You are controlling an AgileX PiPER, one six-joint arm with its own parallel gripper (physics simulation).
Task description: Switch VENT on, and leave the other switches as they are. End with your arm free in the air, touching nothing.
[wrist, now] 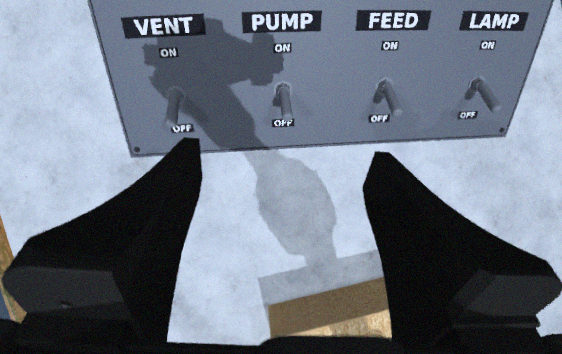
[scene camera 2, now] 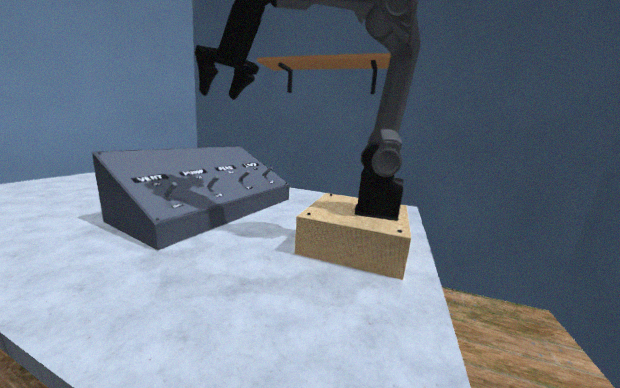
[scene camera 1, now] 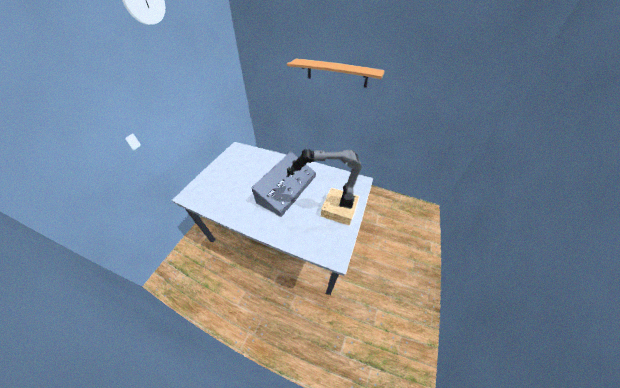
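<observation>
A grey sloped switch panel [scene camera 1: 272,182] [scene camera 2: 131,220] [wrist: 330,65] stands on the table. In the wrist view the VENT switch [wrist: 174,107] is at its left end, its lever pointing down to OFF. The PUMP switch [wrist: 285,101], the FEED switch [wrist: 391,97] and the LAMP switch [wrist: 486,94] also have their levers toward OFF. My gripper [scene camera 2: 218,96] [wrist: 286,164] is open and empty, in the air above the panel and touching nothing. In the wrist view the left fingertip shows just below the VENT switch's OFF label. The gripper's shadow falls across the VENT and PUMP part.
The arm's base stands on a wooden block [scene camera 1: 336,214] [scene camera 2: 350,247] beside the panel on the pale table [scene camera 1: 235,225] [scene camera 2: 225,310]. An orange shelf [scene camera 1: 337,67] [scene camera 2: 325,62] is fixed to the wall behind.
</observation>
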